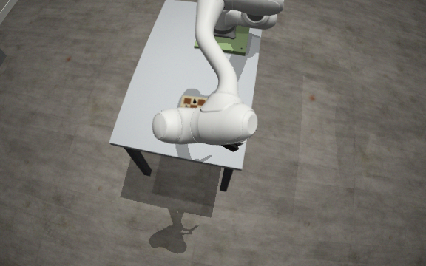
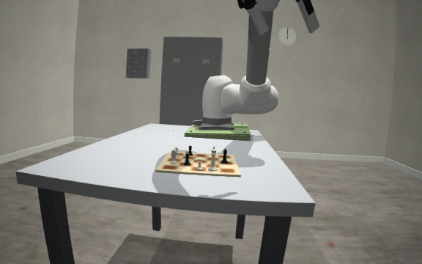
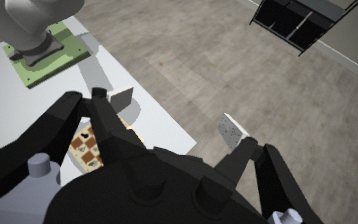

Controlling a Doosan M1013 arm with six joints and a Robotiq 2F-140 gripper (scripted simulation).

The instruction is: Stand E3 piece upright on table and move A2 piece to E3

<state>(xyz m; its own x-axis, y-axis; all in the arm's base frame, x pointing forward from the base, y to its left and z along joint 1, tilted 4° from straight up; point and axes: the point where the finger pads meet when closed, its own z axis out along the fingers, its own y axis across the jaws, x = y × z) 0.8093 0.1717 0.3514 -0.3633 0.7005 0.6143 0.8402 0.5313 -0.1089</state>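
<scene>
The chessboard lies 190 mm behind my hand, 180 mm to the right of it and 350 mm below it.
</scene>
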